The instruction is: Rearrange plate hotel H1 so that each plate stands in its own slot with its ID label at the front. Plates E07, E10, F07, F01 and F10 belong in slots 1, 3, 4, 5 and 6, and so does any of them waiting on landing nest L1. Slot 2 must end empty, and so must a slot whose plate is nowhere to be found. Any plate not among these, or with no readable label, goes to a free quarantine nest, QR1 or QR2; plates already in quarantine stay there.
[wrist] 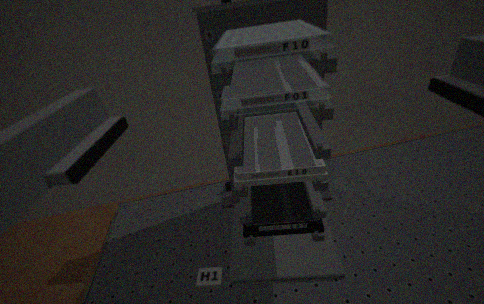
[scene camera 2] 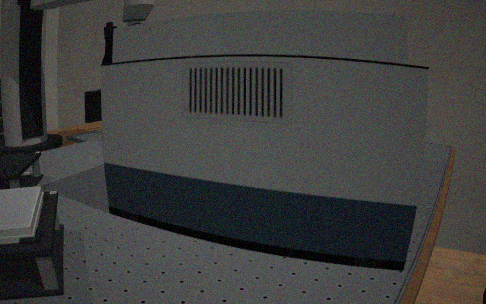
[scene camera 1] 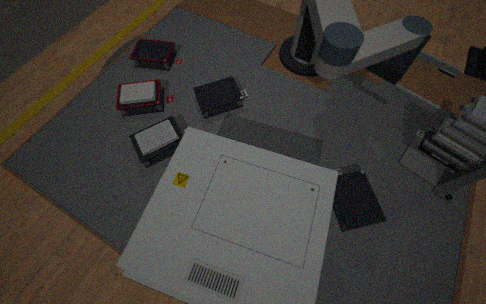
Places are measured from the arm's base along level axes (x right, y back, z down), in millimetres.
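Where they show: gripper, fingertip midpoint: point(wrist: 269, 86) point(scene camera 1: 448, 90); arm's base, link origin: point(scene camera 2: 27, 148) point(scene camera 1: 306, 56).
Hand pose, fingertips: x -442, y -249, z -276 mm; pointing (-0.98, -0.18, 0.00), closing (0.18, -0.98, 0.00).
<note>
Each offset is from my fingertips to the centre of the thing. "spot": to the spot under its first point.
Plate hotel H1 {dx -156, dy -49, dz +96 mm} point(wrist: 265, 15) point(scene camera 1: 420, 165) stands ahead in the wrist view, at the right edge in scene camera 1. From the top it holds pale plates F10 {dx -126, dy -33, dz -1 mm} point(wrist: 272, 36), F01 {dx -126, dy -33, dz +34 mm} point(wrist: 260, 75) and E10 {dx -126, dy -33, dz +105 mm} point(wrist: 267, 145), then a black plate {dx -126, dy -33, dz +176 mm} point(wrist: 280, 205) lowest, its label at the front but blurred. Bare rails {spot: dx -51, dy -55, dz +78 mm} point(wrist: 324, 150) show between F01 and E10. A gap shows between E10 and the black plate. Plate F07 cannot be identified. My gripper point(wrist: 269, 87) is open and empty, its fingers wide to either side of the hotel. Red-rimmed nests {spot: dx +1058, dy -193, dz +213 mm} point(scene camera 1: 132, 57) {spot: dx +927, dy -397, dz +202 mm} point(scene camera 1: 118, 102) stand at upper left, the nearer bearing a pale plate {dx +906, dy -327, dz +206 mm} point(scene camera 1: 138, 92).
A large white instrument {dx +326, dy -556, dz +140 mm} point(scene camera 1: 165, 220) point(scene camera 2: 325, 130) fills the centre. A pale plate {dx +720, dy -443, dz +206 mm} point(scene camera 1: 156, 137) point(scene camera 2: 20, 210) sits on a black nest left of it. Dark-topped stands point(scene camera 1: 218, 96) point(scene camera 1: 360, 202) are behind and right; their labels are unreadable. The arm point(scene camera 1: 380, 47) reaches toward H1.
</note>
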